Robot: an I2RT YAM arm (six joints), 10 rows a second.
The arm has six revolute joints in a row. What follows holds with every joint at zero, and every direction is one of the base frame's. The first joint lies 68 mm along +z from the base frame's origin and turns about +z. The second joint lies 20 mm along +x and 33.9 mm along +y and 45.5 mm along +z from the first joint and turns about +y. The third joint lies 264 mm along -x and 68.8 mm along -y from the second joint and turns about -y. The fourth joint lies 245 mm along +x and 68.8 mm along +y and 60 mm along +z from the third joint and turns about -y. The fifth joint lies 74 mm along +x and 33.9 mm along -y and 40.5 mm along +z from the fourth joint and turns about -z. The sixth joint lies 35.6 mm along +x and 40.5 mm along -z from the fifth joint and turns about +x. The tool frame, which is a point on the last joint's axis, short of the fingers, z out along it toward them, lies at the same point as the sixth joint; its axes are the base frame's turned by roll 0, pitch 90 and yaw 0 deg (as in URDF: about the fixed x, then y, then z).
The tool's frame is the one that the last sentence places.
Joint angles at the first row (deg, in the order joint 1, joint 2, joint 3, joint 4, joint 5, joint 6):
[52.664 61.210 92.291 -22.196 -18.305 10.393]
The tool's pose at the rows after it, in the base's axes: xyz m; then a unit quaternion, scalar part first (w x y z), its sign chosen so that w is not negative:
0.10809, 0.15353, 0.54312, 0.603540, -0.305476, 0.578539, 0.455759
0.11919, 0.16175, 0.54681, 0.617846, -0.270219, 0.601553, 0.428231
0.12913, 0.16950, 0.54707, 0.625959, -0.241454, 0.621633, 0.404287
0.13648, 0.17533, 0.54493, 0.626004, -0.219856, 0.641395, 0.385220
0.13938, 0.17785, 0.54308, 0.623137, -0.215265, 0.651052, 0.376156
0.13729, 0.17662, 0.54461, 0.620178, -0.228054, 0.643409, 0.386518
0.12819, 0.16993, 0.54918, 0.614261, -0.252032, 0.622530, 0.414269
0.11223, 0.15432, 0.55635, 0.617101, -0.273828, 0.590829, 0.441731
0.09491, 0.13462, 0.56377, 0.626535, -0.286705, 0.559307, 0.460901
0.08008, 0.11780, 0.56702, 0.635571, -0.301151, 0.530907, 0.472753
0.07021, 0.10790, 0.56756, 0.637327, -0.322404, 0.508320, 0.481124
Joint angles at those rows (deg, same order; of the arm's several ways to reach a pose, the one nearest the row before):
[52.556 63.243 94.323 -22.610 -12.206 11.027]
[52.487 66.149 97.120 -23.441 -6.373 11.377]
[52.423 68.510 98.934 -24.074 -1.651 11.814]
[52.401 70.194 100.117 -25.300 1.868 12.535]
[52.381 70.893 100.619 -26.305 2.962 12.644]
[52.272 70.608 100.661 -26.151 0.821 12.360]
[52.358 69.035 100.292 -25.629 -3.661 12.316]
[52.512 65.777 99.305 -24.709 -7.857 11.945]
[52.511 62.107 98.497 -24.052 -10.721 11.530]
[52.512 58.719 97.209 -23.311 -13.233 10.633]
[52.509 56.576 96.289 -23.047 -16.253 9.454]

